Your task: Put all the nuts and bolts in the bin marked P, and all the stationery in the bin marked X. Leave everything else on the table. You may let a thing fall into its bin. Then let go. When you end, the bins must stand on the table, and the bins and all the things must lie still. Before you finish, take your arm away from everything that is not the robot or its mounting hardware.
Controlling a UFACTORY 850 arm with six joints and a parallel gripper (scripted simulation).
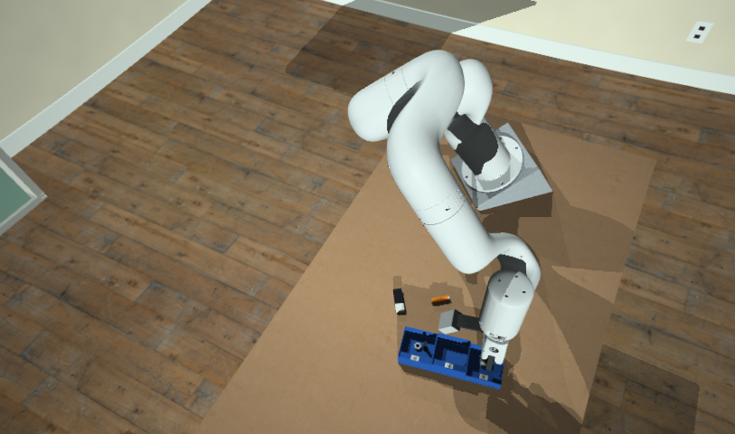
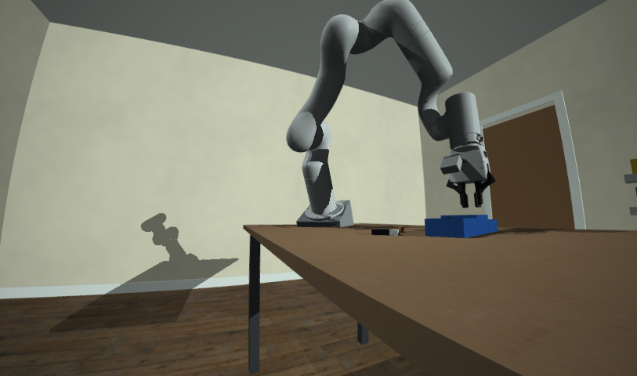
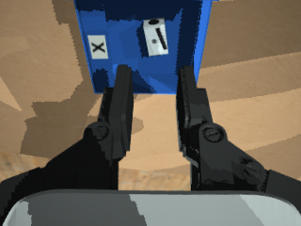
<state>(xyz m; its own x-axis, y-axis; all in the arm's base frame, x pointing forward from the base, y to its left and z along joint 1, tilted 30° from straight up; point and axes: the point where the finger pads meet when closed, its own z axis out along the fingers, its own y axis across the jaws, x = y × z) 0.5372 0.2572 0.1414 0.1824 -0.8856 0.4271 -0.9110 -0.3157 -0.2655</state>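
The black-and-white block is 60 mm behind my hand, 260 mm to the right of it and 80 mm below it. Also, from my hand: black bolt 30 mm ahead, 150 mm to the right, 70 mm below; then blue bin 20 mm ahead, 80 mm to the right, 60 mm below; then nut 30 mm ahead, 170 mm to the right, 80 mm below.
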